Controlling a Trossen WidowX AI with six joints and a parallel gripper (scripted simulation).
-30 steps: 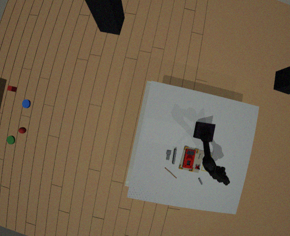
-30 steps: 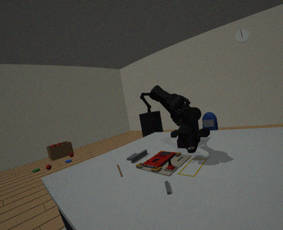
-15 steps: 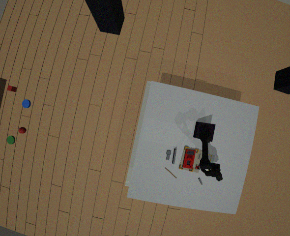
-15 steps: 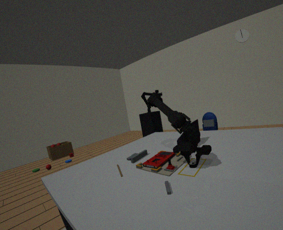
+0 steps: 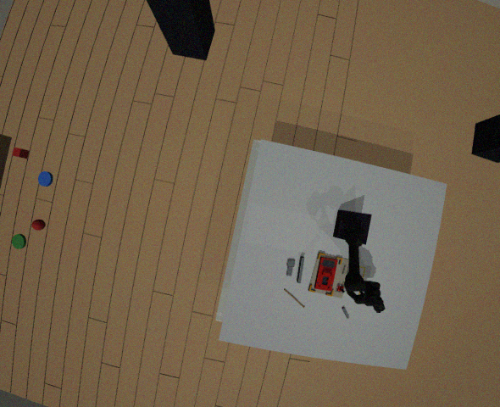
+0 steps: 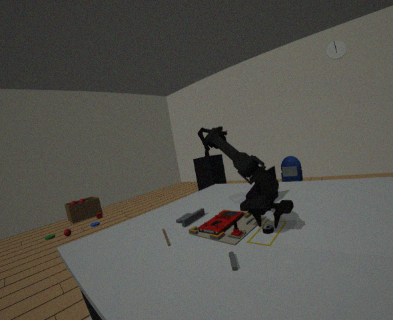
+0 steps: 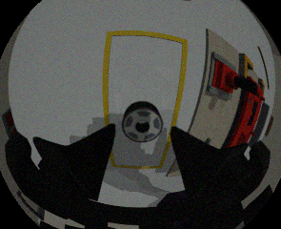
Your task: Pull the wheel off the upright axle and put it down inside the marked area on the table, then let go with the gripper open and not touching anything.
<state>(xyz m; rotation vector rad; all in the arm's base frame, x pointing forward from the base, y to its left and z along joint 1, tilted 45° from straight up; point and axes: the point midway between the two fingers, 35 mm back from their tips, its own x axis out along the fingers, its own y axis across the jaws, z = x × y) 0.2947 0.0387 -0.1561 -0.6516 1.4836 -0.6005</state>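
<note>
My gripper tip is now 10 mm above the dark wheel. From my gripper tip the other things lie so: wooden stick 200 mm ahead, 360 mm to the right, 10 mm below; then grey bar 220 mm ahead, 20 mm to the right, 10 mm below.
</note>
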